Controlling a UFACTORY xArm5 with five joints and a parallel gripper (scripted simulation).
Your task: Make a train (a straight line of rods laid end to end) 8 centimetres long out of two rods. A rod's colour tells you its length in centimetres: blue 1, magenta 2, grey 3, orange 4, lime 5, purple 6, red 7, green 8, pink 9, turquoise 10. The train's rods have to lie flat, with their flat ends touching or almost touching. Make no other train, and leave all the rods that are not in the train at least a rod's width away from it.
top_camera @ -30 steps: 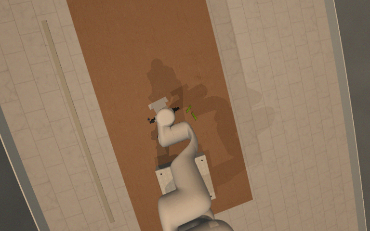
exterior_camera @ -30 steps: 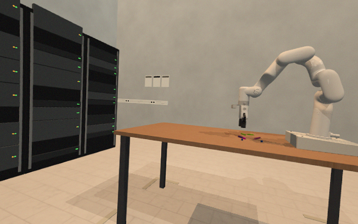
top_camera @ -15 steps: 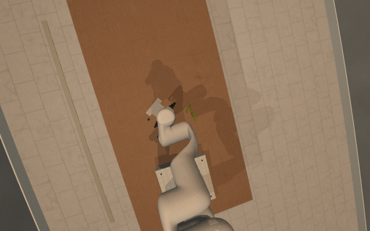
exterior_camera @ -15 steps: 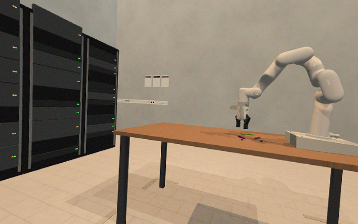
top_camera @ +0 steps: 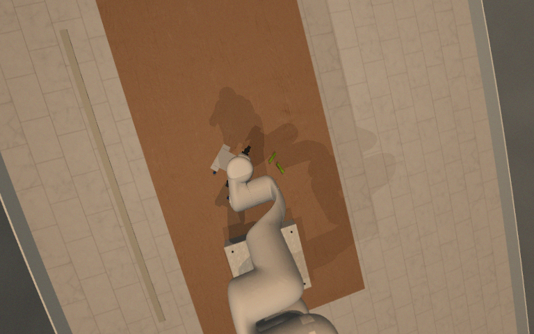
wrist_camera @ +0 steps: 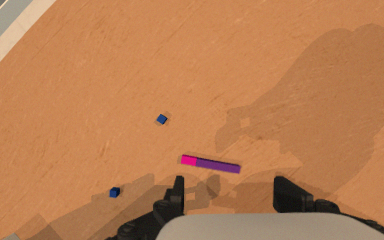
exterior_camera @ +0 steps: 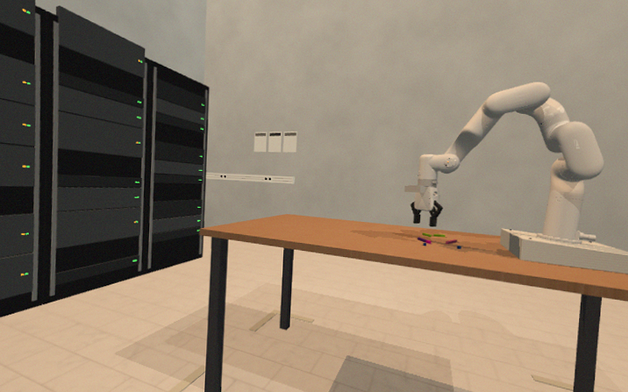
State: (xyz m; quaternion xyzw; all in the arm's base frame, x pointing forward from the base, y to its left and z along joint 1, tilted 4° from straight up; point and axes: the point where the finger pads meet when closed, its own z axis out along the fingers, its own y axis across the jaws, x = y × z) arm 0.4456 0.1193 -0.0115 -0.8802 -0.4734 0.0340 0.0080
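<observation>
Right now my hand is 1 cm to the right of the purple rod and 7 cm above it. From my hand the other things lie so: blue rod (3 cm behind, 10 cm to the left, 7 cm below); then pink rod (10 cm behind, 6 cm to the right, 7 cm below); then magenta rod (3 cm behind, 3 cm to the left, 7 cm below).
</observation>
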